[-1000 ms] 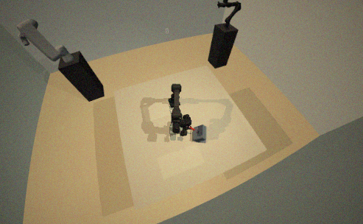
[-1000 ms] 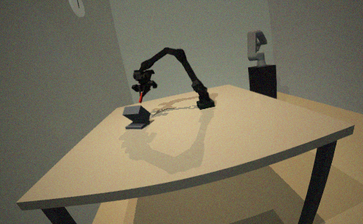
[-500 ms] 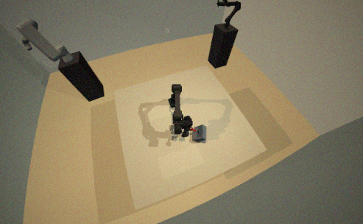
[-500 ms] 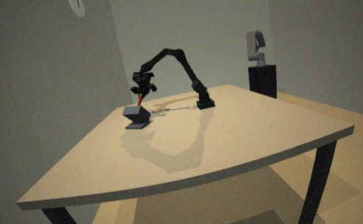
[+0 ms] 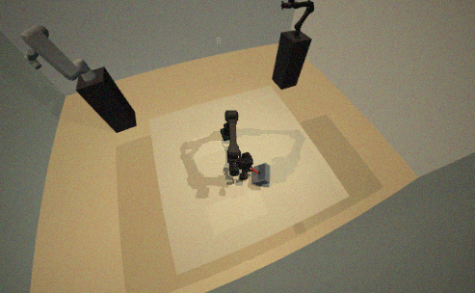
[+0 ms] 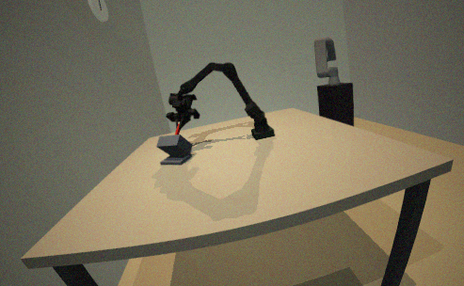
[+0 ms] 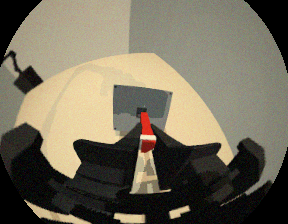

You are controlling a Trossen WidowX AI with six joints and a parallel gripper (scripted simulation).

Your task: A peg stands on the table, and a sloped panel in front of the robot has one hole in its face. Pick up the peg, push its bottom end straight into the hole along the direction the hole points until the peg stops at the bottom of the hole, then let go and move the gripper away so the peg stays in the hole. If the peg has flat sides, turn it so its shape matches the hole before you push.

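Now: gripper tip 7 cm above the grey sloped panel, 6 cm to the right of it and 3 cm short of it. Round my gripper tip: red peg (1 cm to the right, 1 cm behind, 1 cm above).
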